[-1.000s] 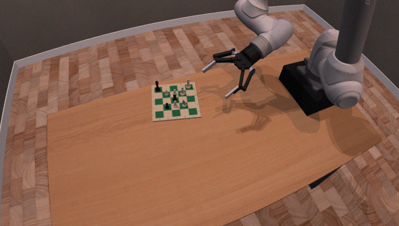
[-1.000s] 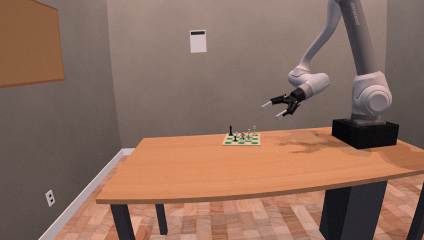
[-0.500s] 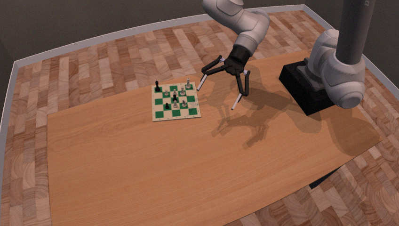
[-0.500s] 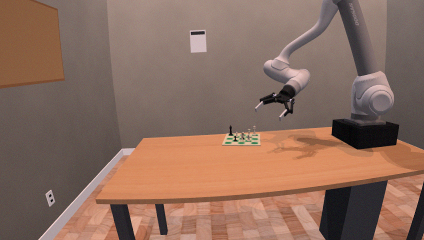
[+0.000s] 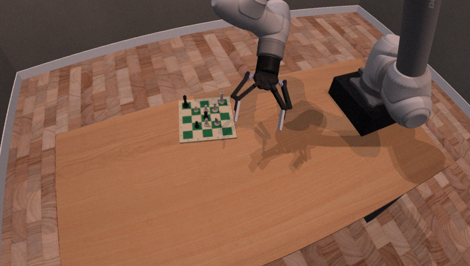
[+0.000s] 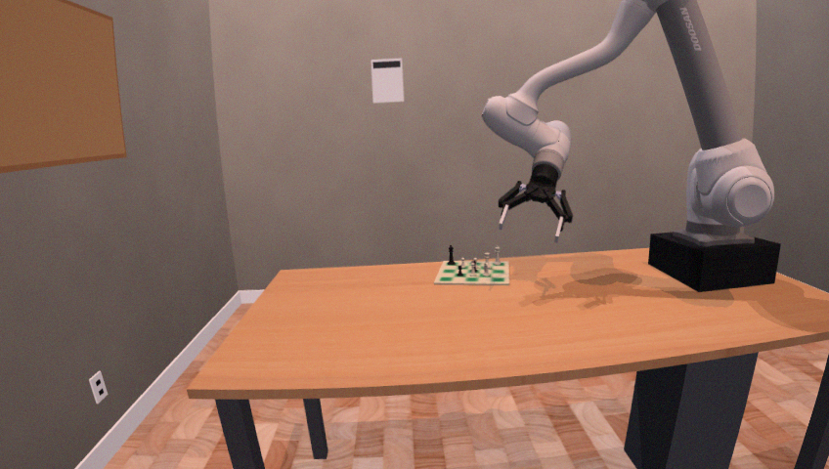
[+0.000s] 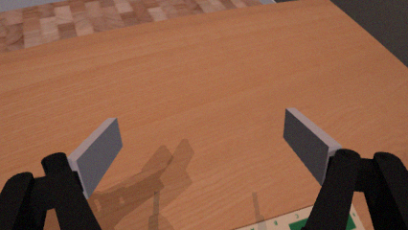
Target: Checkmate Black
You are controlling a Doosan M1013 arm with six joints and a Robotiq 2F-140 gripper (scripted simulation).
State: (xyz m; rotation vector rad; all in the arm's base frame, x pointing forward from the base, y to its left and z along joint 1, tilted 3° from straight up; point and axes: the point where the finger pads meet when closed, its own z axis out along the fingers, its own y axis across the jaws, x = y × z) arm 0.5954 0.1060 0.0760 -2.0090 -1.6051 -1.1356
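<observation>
Now: the small white piece 90 mm ahead of my hand, 240 mm to the right of it and 150 mm below it. Also, from my hand: black pawn: 170 mm ahead, 170 mm to the right, 160 mm below; then tall white piece: 50 mm ahead, 270 mm to the right, 140 mm below; then board: 130 mm ahead, 200 mm to the right, 180 mm below.
</observation>
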